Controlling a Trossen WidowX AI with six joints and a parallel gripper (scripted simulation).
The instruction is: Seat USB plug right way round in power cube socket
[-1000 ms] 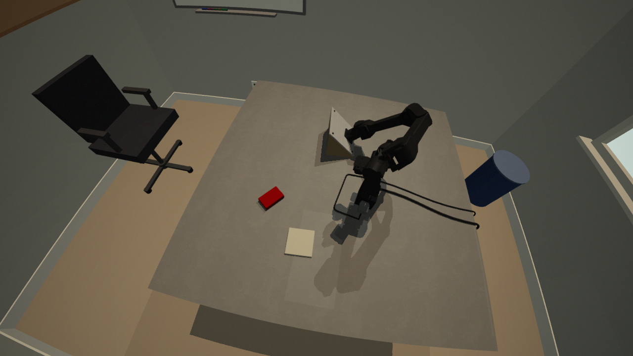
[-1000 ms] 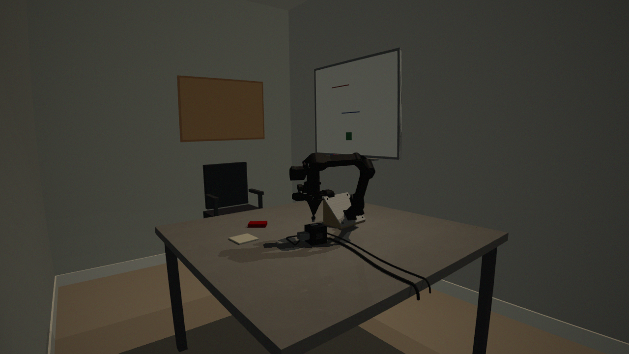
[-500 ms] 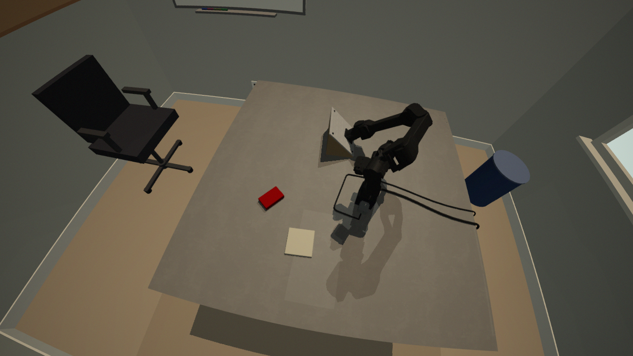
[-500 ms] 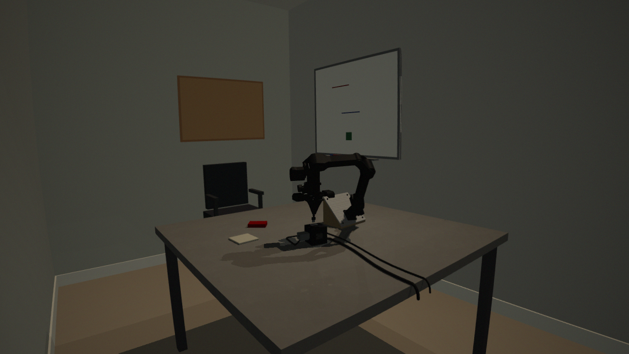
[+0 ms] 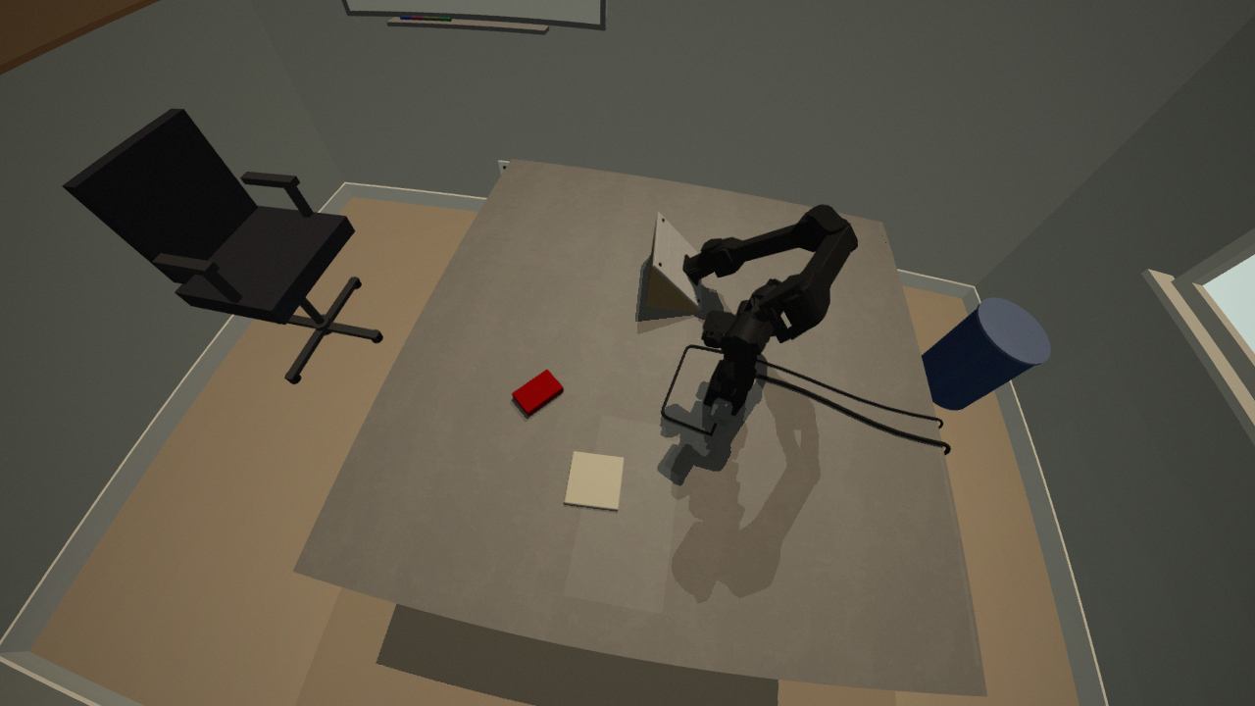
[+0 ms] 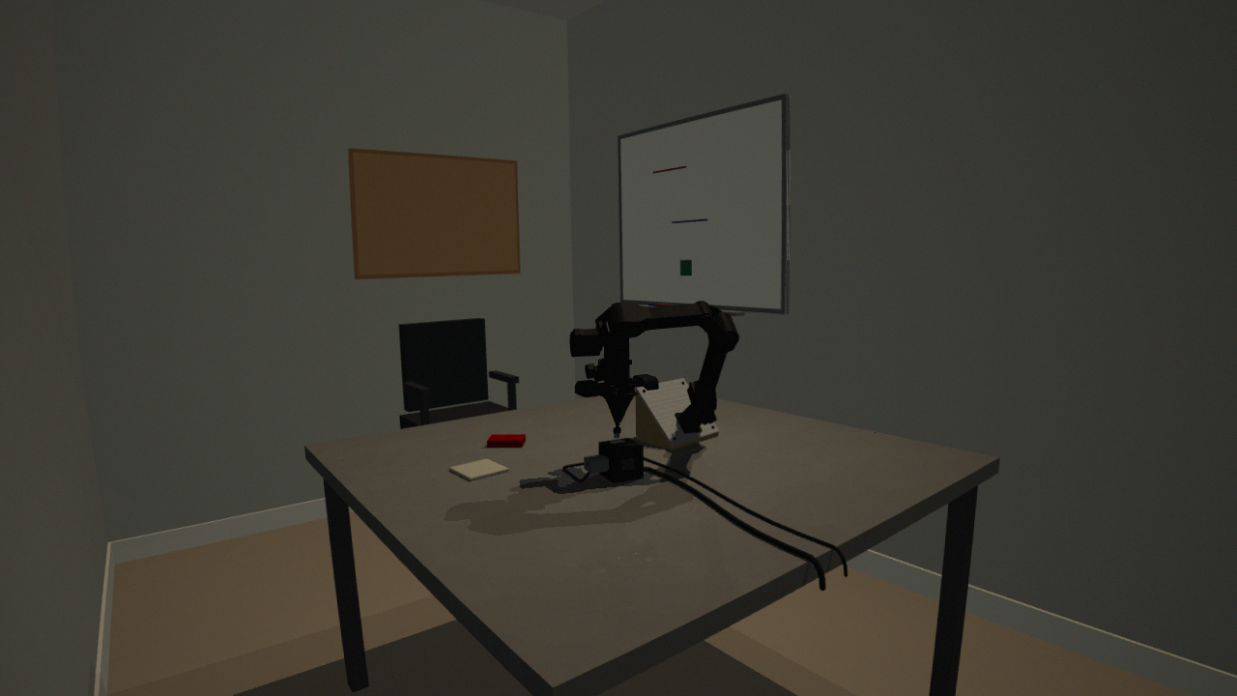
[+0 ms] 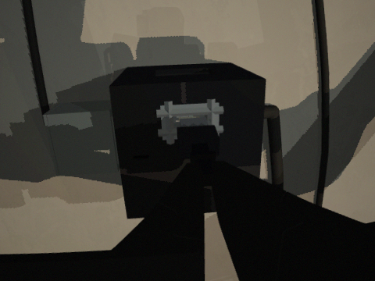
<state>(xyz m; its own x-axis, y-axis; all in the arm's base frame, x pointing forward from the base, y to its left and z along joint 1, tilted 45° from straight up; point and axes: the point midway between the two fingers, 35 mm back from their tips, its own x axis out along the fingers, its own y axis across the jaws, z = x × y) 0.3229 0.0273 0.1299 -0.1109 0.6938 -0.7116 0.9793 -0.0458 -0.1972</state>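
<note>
Right now my gripper tip is 20 mm above the dark USB plug. From my gripper tip the other things lie so: silver socket (50 mm below); red block (390 mm to the right, 110 mm below, 100 mm ahead).
</note>
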